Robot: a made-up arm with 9 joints. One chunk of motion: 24 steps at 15 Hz.
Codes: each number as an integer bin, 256 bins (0 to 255) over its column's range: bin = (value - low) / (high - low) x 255, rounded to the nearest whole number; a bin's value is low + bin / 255 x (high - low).
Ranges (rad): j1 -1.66..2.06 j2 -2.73..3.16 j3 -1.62..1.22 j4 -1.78..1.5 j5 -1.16..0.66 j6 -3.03..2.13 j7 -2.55..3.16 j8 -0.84..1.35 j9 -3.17..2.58
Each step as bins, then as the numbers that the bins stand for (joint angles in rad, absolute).
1 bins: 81 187 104 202 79 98 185 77 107
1 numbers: -0.4784 1.5893 -0.4617 0.8183 -0.5962 -1.0469 1.5925 -0.1787 -0.7573
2 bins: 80 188 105 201 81 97 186 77 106
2 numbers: -0.4929 1.6124 -0.4506 0.8054 -0.5819 -1.0672 1.6149 -0.1787 -0.7798
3 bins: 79 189 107 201 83 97 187 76 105
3 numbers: -0.5075 1.6355 -0.4283 0.8054 -0.5676 -1.0672 1.6373 -0.1873 -0.8024
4 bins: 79 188 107 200 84 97 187 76 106
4 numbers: -0.5075 1.6124 -0.4283 0.7925 -0.5605 -1.0672 1.6373 -0.1873 -0.7798
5 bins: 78 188 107 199 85 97 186 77 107
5 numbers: -0.5221 1.6124 -0.4283 0.7797 -0.5533 -1.0672 1.6149 -0.1787 -0.7573
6 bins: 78 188 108 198 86 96 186 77 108
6 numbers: -0.5221 1.6124 -0.4172 0.7668 -0.5462 -1.0874 1.6149 -0.1787 -0.7347
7 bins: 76 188 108 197 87 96 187 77 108
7 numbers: -0.5513 1.6124 -0.4172 0.7540 -0.5391 -1.0874 1.6373 -0.1787 -0.7347
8 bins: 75 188 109 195 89 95 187 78 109
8 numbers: -0.5659 1.6124 -0.4060 0.7282 -0.5248 -1.1076 1.6373 -0.1701 -0.7122
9 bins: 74 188 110 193 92 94 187 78 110
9 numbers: -0.5805 1.6124 -0.3949 0.7025 -0.5034 -1.1279 1.6373 -0.1701 -0.6896
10 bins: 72 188 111 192 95 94 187 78 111
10 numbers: -0.6096 1.6124 -0.3838 0.6896 -0.4820 -1.1279 1.6373 -0.1701 -0.6671
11 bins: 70 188 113 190 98 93 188 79 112
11 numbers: -0.6388 1.6124 -0.3615 0.6639 -0.4605 -1.1481 1.6597 -0.1615 -0.6445
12 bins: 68 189 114 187 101 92 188 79 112
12 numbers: -0.6680 1.6355 -0.3504 0.6253 -0.4391 -1.1684 1.6597 -0.1615 -0.6445
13 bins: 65 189 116 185 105 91 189 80 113
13 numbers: -0.7118 1.6355 -0.3281 0.5996 -0.4106 -1.1886 1.6821 -0.1529 -0.6220
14 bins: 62 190 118 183 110 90 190 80 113
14 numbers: -0.7555 1.6586 -0.3058 0.5739 -0.3749 -1.2088 1.7045 -0.1529 -0.6220
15 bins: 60 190 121 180 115 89 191 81 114
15 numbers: -0.7847 1.6586 -0.2724 0.5353 -0.3392 -1.2291 1.7269 -0.1444 -0.5994
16 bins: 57 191 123 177 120 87 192 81 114
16 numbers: -0.8285 1.6817 -0.2501 0.4967 -0.3035 -1.2695 1.7493 -0.1444 -0.5994
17 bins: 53 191 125 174 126 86 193 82 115
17 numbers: -0.8868 1.6817 -0.2278 0.4581 -0.2607 -1.2898 1.7717 -0.1358 -0.5769
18 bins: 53 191 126 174 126 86 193 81 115
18 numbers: -0.8868 1.6817 -0.2167 0.4581 -0.2607 -1.2898 1.7717 -0.1444 -0.5769
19 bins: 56 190 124 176 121 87 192 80 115
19 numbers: -0.8431 1.6586 -0.2390 0.4838 -0.2964 -1.2695 1.7493 -0.1529 -0.5769
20 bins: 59 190 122 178 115 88 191 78 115
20 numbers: -0.7993 1.6586 -0.2613 0.5096 -0.3392 -1.2493 1.7269 -0.1701 -0.5769
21 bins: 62 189 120 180 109 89 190 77 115
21 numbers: -0.7555 1.6355 -0.2835 0.5353 -0.3820 -1.2291 1.7045 -0.1787 -0.5769
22 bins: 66 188 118 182 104 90 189 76 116
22 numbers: -0.6972 1.6124 -0.3058 0.5610 -0.4177 -1.2088 1.6821 -0.1873 -0.5543
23 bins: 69 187 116 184 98 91 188 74 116
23 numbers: -0.6534 1.5893 -0.3281 0.5867 -0.4605 -1.1886 1.6597 -0.2045 -0.5543
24 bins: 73 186 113 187 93 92 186 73 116
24 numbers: -0.5951 1.5662 -0.3615 0.6253 -0.4962 -1.1684 1.6149 -0.2131 -0.5543
